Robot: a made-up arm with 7 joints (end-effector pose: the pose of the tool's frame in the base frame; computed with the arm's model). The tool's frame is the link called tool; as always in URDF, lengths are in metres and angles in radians.
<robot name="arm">
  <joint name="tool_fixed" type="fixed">
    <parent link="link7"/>
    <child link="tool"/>
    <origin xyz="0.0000 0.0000 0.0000" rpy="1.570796 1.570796 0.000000"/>
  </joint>
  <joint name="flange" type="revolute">
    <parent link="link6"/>
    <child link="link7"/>
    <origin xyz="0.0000 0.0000 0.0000" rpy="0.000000 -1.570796 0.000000"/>
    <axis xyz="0 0 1"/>
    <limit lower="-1.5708" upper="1.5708" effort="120" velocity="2.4"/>
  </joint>
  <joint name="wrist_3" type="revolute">
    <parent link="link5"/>
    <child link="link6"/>
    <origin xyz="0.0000 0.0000 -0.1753" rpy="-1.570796 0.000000 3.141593"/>
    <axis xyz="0 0 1"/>
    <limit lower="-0.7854" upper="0.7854" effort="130" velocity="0.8"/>
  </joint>
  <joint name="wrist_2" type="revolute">
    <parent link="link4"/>
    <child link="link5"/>
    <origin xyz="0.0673 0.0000 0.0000" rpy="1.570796 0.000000 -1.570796"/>
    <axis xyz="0 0 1"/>
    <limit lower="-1.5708" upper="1.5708" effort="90" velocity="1.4"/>
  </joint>
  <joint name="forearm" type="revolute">
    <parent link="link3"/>
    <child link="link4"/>
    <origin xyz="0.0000 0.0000 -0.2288" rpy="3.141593 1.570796 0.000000"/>
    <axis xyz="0 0 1"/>
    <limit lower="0.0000" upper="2.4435" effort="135" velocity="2.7"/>
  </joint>
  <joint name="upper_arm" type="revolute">
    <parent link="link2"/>
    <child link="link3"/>
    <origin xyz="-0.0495 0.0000 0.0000" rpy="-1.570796 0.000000 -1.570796"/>
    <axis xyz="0 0 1"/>
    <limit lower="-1.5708" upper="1.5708" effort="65" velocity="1.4"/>
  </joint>
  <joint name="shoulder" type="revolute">
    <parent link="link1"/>
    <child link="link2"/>
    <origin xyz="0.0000 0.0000 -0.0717" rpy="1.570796 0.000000 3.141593"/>
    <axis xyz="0 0 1"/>
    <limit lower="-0.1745" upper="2.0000" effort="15" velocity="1.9"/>
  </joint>
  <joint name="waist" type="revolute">
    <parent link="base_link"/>
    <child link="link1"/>
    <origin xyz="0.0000 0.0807 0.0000" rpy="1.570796 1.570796 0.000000"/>
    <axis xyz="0 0 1"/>
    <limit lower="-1.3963" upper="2.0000" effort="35" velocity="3.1"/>
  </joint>
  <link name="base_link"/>
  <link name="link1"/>
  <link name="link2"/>
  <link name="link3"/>
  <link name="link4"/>
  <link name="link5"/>
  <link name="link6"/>
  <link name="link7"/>
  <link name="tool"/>
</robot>
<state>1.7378 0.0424 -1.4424 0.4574 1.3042 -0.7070 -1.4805</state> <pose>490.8 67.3 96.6 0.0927 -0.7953 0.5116 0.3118</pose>
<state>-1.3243 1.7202 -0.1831 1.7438 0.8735 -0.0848 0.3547</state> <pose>49.8 392.8 -229.8 -0.2334 -0.0129 -0.4165 0.8785</pose>
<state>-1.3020 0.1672 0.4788 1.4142 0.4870 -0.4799 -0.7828</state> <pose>-226.3 313.9 -283.0 0.5829 -0.2702 0.2688 0.7176</pose>
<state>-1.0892 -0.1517 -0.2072 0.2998 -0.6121 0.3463 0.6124</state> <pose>-412.4 60.7 -294.7 -0.4072 0.5453 -0.1858 0.7087</pose>
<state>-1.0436 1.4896 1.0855 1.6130 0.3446 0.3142 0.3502</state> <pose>222.8 437.0 -1.1 0.3437 -0.4329 -0.3907 0.7360</pose>
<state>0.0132 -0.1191 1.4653 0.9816 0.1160 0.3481 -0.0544</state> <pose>27.0 302.5 -433.7 0.1549 -0.2007 0.6890 0.6789</pose>
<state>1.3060 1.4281 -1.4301 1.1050 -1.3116 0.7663 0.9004</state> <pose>266.1 505.2 -40.7 0.7147 0.2782 -0.3331 0.5485</pose>
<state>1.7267 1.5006 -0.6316 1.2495 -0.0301 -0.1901 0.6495</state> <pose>129.7 496.9 208.4 0.5831 -0.6078 -0.3493 0.4106</pose>
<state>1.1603 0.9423 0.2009 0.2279 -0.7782 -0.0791 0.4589</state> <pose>290.7 575.1 -68.0 0.3921 -0.4335 -0.1096 0.8040</pose>
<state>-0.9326 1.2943 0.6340 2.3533 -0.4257 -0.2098 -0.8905</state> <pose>137.8 283.4 -70.4 0.3485 -0.8523 -0.3723 0.1163</pose>
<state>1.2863 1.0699 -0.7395 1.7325 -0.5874 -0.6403 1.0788</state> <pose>295.8 284.8 97.8 0.4226 -0.2291 -0.8666 0.1338</pose>
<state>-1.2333 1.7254 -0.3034 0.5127 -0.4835 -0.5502 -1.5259</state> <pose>75.6 641.7 -93.8 0.4111 -0.3444 -0.7936 0.2874</pose>
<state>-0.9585 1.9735 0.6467 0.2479 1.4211 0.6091 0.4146</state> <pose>219.0 610.8 95.8 0.2880 -0.3782 0.2269 0.8500</pose>
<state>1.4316 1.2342 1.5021 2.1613 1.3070 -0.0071 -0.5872</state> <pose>-139.2 354.0 33.5 0.0203 0.7244 -0.1952 0.6609</pose>
